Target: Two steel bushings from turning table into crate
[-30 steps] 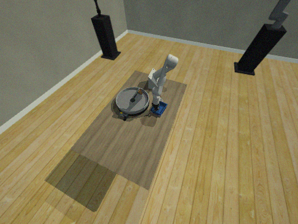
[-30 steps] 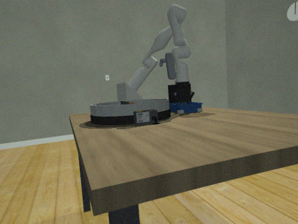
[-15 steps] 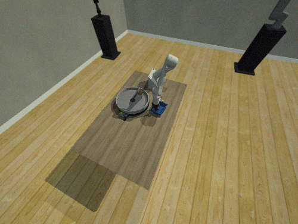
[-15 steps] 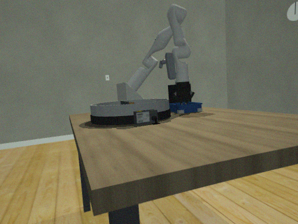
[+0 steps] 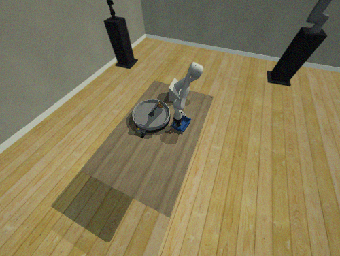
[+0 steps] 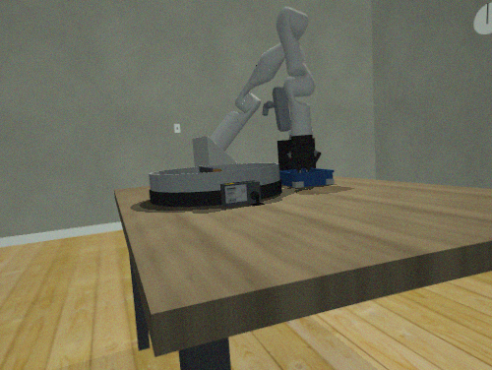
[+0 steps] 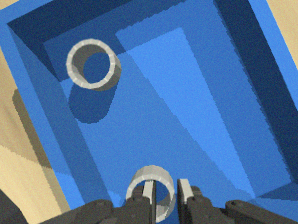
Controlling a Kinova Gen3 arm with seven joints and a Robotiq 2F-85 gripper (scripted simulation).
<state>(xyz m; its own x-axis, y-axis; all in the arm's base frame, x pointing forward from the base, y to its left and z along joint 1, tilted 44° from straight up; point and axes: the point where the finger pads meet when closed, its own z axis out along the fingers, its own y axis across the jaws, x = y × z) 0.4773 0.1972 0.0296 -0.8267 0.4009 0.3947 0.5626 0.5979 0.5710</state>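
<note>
The blue crate is 50 mm behind my hand, 30 mm to the left of it and 10 mm below it. Round my hand: grey turning table: 20 mm behind, 320 mm to the right, 10 mm above.
</note>
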